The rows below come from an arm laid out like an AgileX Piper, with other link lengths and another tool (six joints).
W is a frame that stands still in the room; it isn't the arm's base.
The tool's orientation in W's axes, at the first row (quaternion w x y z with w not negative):
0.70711, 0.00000, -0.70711, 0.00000
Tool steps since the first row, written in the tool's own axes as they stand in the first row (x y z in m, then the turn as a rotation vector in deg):
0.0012, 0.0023, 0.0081, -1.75, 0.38, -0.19
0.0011, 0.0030, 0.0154, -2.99, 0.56, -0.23
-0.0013, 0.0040, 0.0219, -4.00, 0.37, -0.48
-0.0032, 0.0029, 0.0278, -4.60, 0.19, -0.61
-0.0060, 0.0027, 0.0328, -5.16, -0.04, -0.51
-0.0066, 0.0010, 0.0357, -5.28, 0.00, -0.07
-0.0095, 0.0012, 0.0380, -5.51, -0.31, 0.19
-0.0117, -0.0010, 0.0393, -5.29, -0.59, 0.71
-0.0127, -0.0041, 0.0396, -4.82, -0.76, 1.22
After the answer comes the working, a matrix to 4 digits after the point.
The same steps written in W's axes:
-0.0081, 0.0023, 0.0012, 0.19, 0.38, -1.75
-0.0154, 0.0030, 0.0011, 0.23, 0.56, -2.99
-0.0219, 0.0040, -0.0013, 0.48, 0.37, -4.00
-0.0278, 0.0029, -0.0032, 0.61, 0.19, -4.60
-0.0328, 0.0027, -0.0060, 0.51, -0.04, -5.16
-0.0357, 0.0010, -0.0066, 0.07, 0.00, -5.28
-0.0380, 0.0012, -0.0095, -0.19, -0.31, -5.51
-0.0393, -0.0010, -0.0117, -0.71, -0.59, -5.29
-0.0396, -0.0041, -0.0127, -1.22, -0.76, -4.82

The tool's axes in the first row as the columns of a matrix, in W's axes (rounded; the answer above uses it unrounded):
0.0000, 0.0000, -1.0000
0.0000, 1.0000, 0.0000
1.0000, 0.0000, 0.0000

